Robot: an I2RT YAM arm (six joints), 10 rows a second.
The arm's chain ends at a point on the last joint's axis. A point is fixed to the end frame.
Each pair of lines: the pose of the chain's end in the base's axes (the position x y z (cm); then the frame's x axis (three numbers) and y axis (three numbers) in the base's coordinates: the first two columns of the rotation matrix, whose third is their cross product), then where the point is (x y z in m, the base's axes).
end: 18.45, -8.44, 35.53, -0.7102, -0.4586, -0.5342, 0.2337, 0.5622, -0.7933
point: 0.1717 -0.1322 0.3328
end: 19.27, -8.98, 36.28, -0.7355, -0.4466, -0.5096, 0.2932, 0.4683, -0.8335
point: 0.1765 -0.1383 0.3443
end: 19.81, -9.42, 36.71, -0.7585, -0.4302, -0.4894, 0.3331, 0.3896, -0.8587
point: 0.1788 -0.1426 0.3516
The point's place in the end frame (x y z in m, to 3 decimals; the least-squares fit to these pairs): 0.043 -0.012 0.031
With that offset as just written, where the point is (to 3 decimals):
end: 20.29, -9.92, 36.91, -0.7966, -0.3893, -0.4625, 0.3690, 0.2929, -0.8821
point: 0.179 -0.147 0.357
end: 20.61, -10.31, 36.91, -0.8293, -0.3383, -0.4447, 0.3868, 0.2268, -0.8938
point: 0.178 -0.149 0.359
